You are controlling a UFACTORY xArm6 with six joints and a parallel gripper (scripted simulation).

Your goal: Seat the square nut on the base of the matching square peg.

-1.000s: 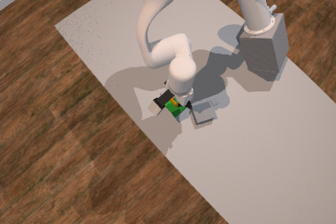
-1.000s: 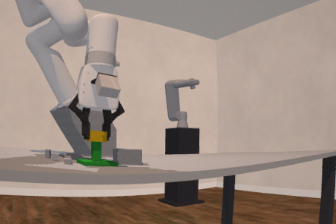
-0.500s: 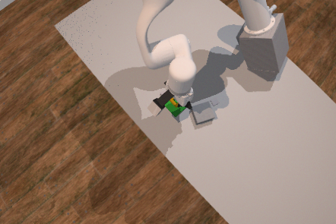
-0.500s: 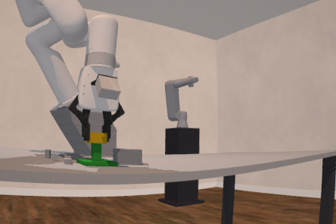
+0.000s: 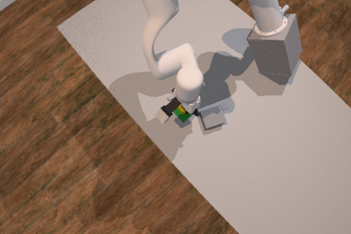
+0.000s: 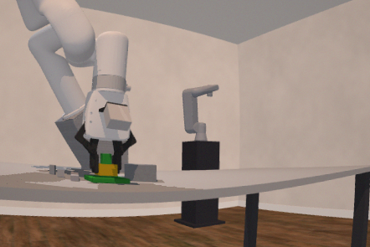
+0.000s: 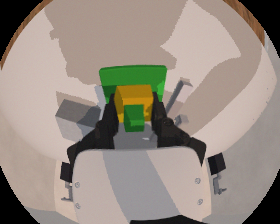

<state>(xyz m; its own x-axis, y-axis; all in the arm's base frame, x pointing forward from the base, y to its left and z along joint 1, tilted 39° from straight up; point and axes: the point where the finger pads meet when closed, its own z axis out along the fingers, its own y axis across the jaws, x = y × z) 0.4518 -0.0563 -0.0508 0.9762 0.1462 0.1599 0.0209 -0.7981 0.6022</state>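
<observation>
My hand is 60 mm to the left of the grey bar, 60 mm past it and 30 mm above it. Round my hand: grey block: 100 mm to the left, 50 mm behind, 20 mm below.
</observation>
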